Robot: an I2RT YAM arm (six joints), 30 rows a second.
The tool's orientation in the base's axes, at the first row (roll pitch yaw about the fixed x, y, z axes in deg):
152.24 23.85 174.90
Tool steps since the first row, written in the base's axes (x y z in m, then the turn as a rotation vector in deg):
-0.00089 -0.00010 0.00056 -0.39 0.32 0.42
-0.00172 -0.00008 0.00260 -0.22 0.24 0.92
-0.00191 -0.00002 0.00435 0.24 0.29 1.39
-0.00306 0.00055 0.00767 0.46 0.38 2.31
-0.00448 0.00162 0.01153 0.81 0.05 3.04
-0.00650 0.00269 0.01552 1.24 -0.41 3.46
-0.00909 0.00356 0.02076 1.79 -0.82 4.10
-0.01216 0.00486 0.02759 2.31 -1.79 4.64
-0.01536 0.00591 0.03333 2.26 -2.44 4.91
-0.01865 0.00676 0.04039 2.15 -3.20 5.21
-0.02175 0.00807 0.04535 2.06 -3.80 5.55
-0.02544 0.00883 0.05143 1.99 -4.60 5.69
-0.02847 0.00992 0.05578 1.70 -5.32 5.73
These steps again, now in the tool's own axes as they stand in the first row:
0.00058 0.00025 -0.00085 0.21 0.51 -0.36
0.00051 0.00122 -0.00282 -0.15 0.63 -0.73
-0.00002 0.00204 -0.00429 -0.76 0.83 -0.90
-0.00027 0.00409 -0.00719 -1.32 1.28 -1.52
-0.00045 0.00685 -0.01041 -1.96 1.25 -2.12
-0.00014 0.00974 -0.01398 -2.56 0.97 -2.48
0.00018 0.01303 -0.01888 -3.36 0.82 -2.96
0.00032 0.01744 -0.02507 -4.13 0.12 -3.61
0.00100 0.02118 -0.03053 -4.24 -0.35 -4.13
0.00121 0.02531 -0.03719 -4.33 -0.89 -4.74
0.00213 0.02894 -0.04187 -4.43 -1.27 -5.31
0.00310 0.03261 -0.04793 -4.49 -1.92 -5.80
0.00419 0.03577 -0.05218 -4.30 -2.52 -6.26

